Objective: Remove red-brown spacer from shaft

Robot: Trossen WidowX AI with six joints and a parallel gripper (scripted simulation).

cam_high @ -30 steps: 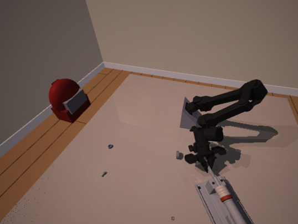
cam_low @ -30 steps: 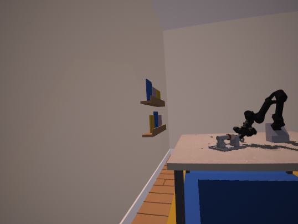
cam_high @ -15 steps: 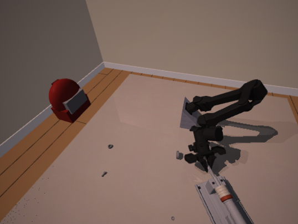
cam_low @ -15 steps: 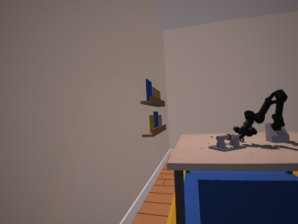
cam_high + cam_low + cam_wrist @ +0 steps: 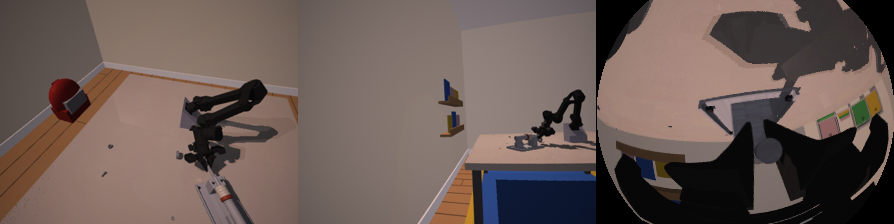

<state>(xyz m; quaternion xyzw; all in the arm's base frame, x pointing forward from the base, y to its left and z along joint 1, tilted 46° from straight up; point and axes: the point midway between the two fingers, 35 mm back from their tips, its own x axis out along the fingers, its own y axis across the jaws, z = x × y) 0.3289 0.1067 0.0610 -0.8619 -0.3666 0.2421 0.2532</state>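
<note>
My gripper tip is now 6 cm short of the thin grey shaft, 4 cm to the right of it and 3 cm below it. The rest, counted from my gripper tip: grey cylinder 7 cm behind, 15 cm to the right, 3 cm below; red-brown spacer 11 cm ahead, 6 cm to the left, 2 cm above; cream spacer 8 cm ahead, 5 cm to the left, 2 cm above.
</note>
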